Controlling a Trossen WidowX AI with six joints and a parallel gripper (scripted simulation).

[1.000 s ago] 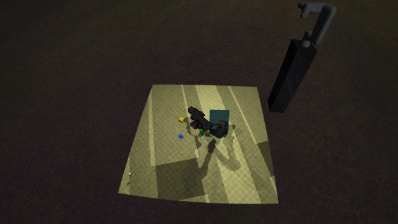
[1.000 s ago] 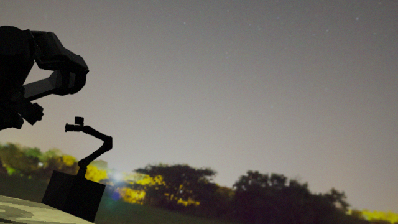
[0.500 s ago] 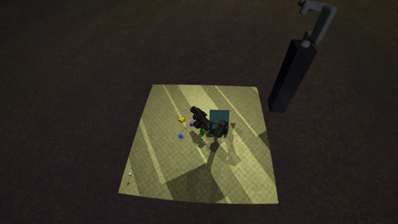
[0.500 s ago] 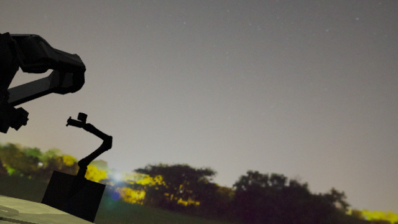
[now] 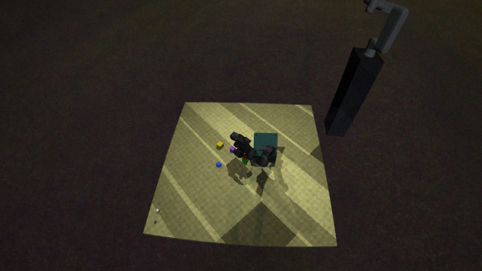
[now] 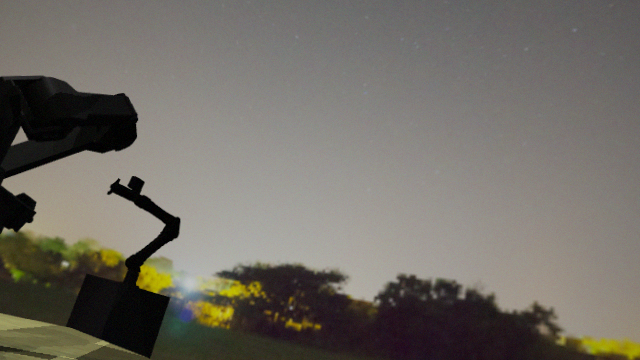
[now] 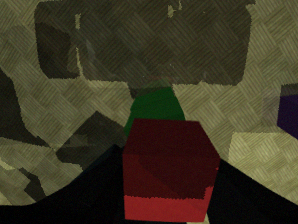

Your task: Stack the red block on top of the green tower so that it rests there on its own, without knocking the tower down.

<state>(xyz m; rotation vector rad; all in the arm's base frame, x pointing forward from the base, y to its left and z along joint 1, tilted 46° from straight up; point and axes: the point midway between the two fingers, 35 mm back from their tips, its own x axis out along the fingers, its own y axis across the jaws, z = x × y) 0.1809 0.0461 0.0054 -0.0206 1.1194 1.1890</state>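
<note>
My gripper tip is now 10 mm below the red block. Also, from my gripper tip: purple block: 110 mm ahead, 90 mm to the right, 60 mm below; then yellow block: 220 mm ahead, 120 mm to the right, 60 mm below; then blue block: 200 mm ahead, 70 mm below, 60 mm to the left.
</note>
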